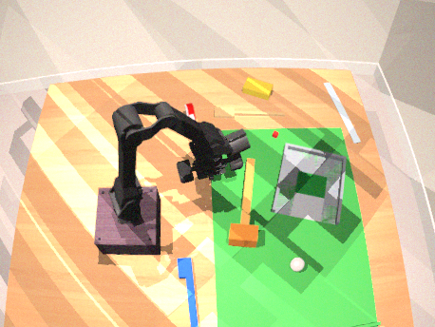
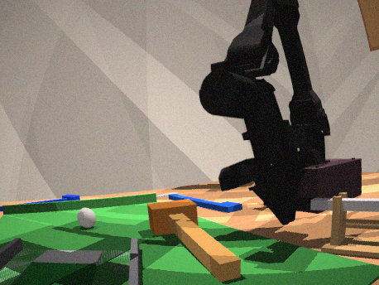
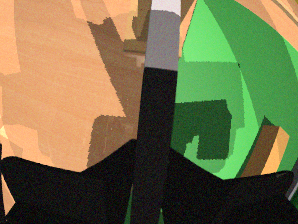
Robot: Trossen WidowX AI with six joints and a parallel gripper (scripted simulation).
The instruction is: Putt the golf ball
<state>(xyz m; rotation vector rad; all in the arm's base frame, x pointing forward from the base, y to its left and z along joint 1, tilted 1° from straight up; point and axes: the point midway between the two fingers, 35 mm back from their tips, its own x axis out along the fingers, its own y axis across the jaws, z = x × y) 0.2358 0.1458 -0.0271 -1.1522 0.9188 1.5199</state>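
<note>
Now: gripper tip 30 mm past the red putter, 110 mm to the right of it and 30 mm below it. Round my gripper tip: small red cube: 230 mm ahead, 150 mm to the left, 20 mm below; wooden rack: 30 mm behind, 130 mm to the left; white golf ball: 240 mm ahead, 320 mm to the right, 10 mm below.
</note>
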